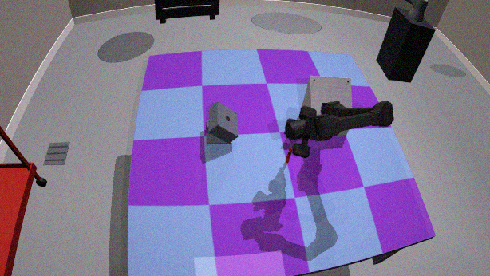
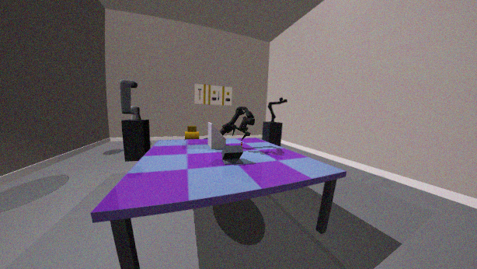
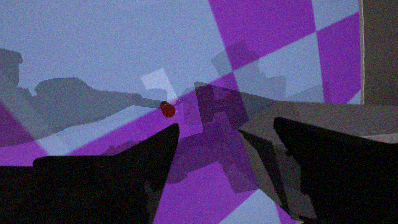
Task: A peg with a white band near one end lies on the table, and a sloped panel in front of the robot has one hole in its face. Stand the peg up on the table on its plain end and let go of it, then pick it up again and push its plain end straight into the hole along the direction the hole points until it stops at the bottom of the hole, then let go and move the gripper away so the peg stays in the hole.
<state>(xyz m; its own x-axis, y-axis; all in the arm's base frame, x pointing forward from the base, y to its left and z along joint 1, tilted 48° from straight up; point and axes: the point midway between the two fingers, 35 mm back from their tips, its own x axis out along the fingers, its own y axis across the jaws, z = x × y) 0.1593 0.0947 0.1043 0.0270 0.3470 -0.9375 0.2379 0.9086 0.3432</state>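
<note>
Right now my gripper tip is 30 mm short of the red peg, 40 mm to the right of it and 60 mm above it. Also, from my gripper tip: sloped panel (280 mm ahead, 120 mm to the right, 50 mm below).
</note>
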